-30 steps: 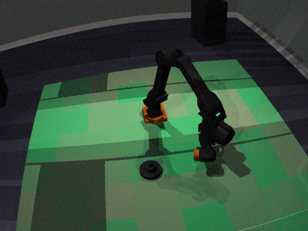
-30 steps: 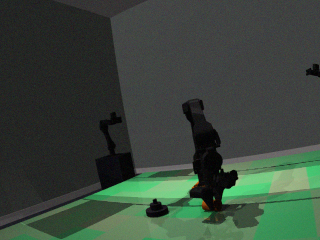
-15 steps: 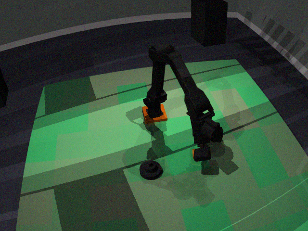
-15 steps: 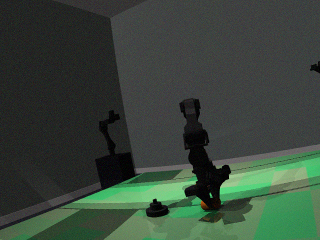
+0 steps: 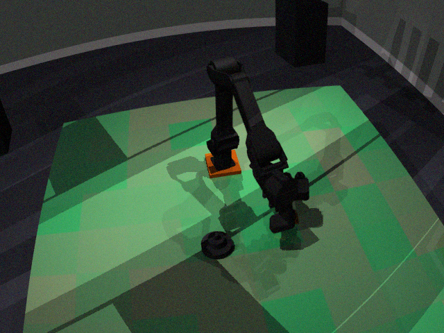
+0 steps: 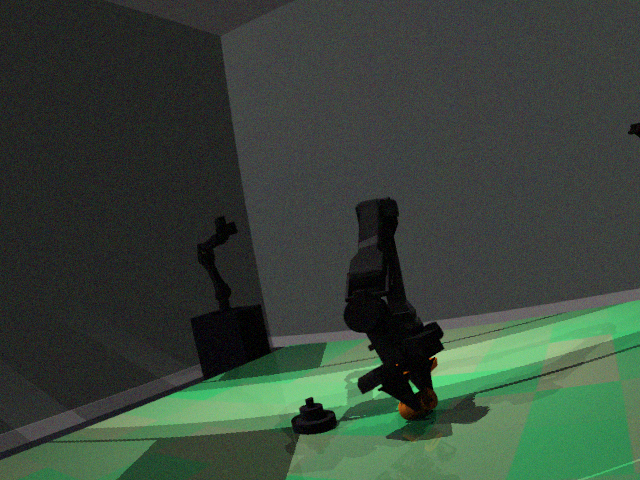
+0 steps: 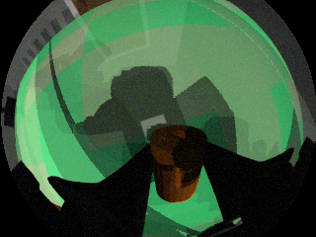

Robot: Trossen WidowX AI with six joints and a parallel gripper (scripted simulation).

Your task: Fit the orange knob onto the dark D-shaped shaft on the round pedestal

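The dark round pedestal lies 20 mm behind my gripper tip and 220 mm to the right of it. The rest, counted from my gripper tip: orange knob (10 mm behind, 20 mm to the right).
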